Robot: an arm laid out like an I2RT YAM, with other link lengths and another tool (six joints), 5 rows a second.
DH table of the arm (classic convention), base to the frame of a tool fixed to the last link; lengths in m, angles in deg. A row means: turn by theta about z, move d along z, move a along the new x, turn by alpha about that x. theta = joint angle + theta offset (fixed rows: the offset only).
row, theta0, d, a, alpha
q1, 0, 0.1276, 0.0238, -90
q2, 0, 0, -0.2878, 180
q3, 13.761, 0, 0.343, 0
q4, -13.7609, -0.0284, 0.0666, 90
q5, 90, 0.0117, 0, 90
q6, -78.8, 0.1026, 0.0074, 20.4
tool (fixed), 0, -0.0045, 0, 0
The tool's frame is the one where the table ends.
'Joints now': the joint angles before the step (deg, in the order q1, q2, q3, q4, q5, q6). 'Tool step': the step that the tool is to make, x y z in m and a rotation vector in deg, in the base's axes. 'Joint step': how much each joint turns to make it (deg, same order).
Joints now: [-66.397 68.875 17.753 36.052 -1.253 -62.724]
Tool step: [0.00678 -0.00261 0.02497 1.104 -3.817 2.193]
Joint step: [0.036 -3.209 2.657 -5.188 -3.089 3.265]
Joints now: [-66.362 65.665 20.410 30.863 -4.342 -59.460]
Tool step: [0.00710 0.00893 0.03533 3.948 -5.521 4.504]
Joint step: [0.094 -6.546 3.133 -10.397 -5.960 5.341]
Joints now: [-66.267 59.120 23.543 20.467 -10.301 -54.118]
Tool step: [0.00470 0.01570 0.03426 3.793 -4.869 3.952]
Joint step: [0.518 -6.222 2.870 -9.476 -4.897 4.993]
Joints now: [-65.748 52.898 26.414 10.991 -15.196 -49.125]
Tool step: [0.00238 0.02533 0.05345 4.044 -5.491 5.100]
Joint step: [0.609 -7.064 5.483 -12.211 -6.101 5.525]
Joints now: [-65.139 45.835 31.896 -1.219 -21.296 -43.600]
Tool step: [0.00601 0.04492 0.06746 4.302 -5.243 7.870]
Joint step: [3.112 -5.756 8.604 -13.525 -6.291 5.684]
